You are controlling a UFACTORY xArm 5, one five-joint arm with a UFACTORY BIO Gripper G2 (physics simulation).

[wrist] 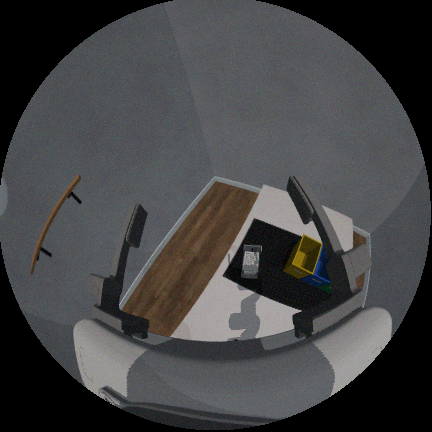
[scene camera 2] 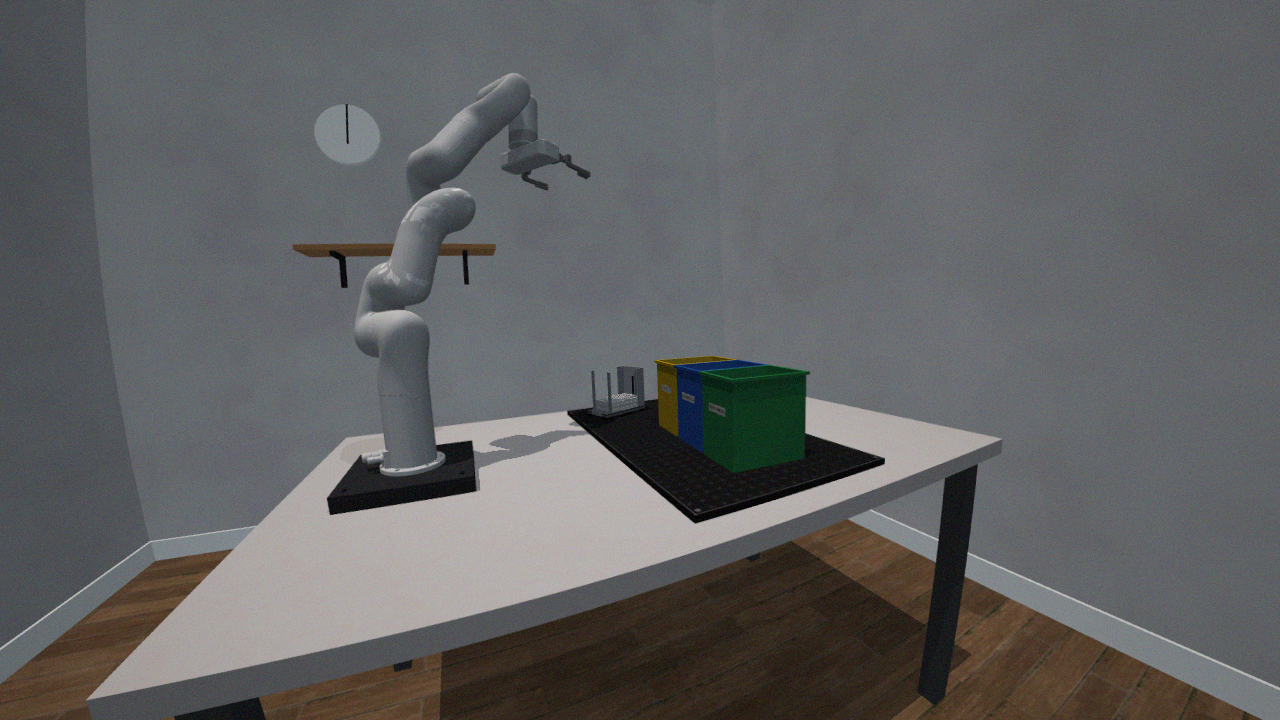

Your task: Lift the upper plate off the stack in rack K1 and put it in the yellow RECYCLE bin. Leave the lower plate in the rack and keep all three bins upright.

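Places are measured from the arm's base along level axes (x ahead, y left, z up), in millimetres.
Pixels of known places: hand, tool point: (wrist: 211, 212) (scene camera 2: 561, 180); arm's base, link origin: (scene camera 2: 413, 465).
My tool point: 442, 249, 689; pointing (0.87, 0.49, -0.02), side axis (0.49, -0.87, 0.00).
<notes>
Ahead of a thing's pixels: the offset from my tool point to its middle, as dx, dy, dz. Level surfaces: height alone.
My gripper (scene camera 2: 568, 180) (wrist: 218, 212) is open and empty, high above the table and well above the rack and bins. The plates @(+144, -19, -668) (scene camera 2: 617, 402) (wrist: 250, 262) sit stacked in the small grey rack @(+134, -22, -639) (scene camera 2: 631, 385) at the back of the black board; upper and lower plate cannot be told apart. The yellow bin @(+237, -298, -618) (scene camera 2: 667, 410) (wrist: 295, 271), blue bin @(+213, -426, -618) (scene camera 2: 690, 420) (wrist: 315, 279) and green bin @(+189, -555, -618) (scene camera 2: 760, 420) (wrist: 325, 288) stand upright in a row. In the wrist view a finger partly hides the blue and green bins.
The black board @(dz -708) (scene camera 2: 644, 465) (wrist: 272, 285) lies on the white table @(dz -721) (scene camera 2: 501, 555) (wrist: 210, 320). The arm's black base (scene camera 2: 402, 488) stands at the table's left. A wooden shelf (scene camera 2: 313, 248) (wrist: 50, 222) and a round clock (scene camera 2: 331, 134) are on the wall.
</notes>
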